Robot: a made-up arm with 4 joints.
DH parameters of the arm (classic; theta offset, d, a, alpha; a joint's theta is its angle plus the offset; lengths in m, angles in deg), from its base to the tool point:
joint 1: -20.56 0 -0.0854 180
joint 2: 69.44 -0.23 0.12 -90
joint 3: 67.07 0 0.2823 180
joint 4: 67.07 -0.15 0.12 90
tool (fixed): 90 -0.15 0 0
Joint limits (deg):
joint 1: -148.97..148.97
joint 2: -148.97..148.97
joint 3: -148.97..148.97
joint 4: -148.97..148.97
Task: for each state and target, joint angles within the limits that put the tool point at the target. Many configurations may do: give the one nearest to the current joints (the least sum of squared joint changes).
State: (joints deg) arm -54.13 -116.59 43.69 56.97
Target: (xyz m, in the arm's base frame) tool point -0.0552 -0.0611 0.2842
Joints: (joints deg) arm -63.91 -123.88 57.87 73.83
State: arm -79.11 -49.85 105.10 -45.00
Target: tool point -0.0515 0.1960 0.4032
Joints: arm -99.66 -61.19 107.52 6.44
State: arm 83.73 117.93 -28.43 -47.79
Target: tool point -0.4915 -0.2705 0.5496
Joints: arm 68.01 114.26 -13.87 -94.35
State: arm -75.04 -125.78 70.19 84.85
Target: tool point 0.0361 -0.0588 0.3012
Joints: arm -44.31 -148.97 44.66 77.32
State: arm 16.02 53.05 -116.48 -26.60
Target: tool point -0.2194 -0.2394 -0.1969
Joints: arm 39.53 36.40 -126.84 -70.48
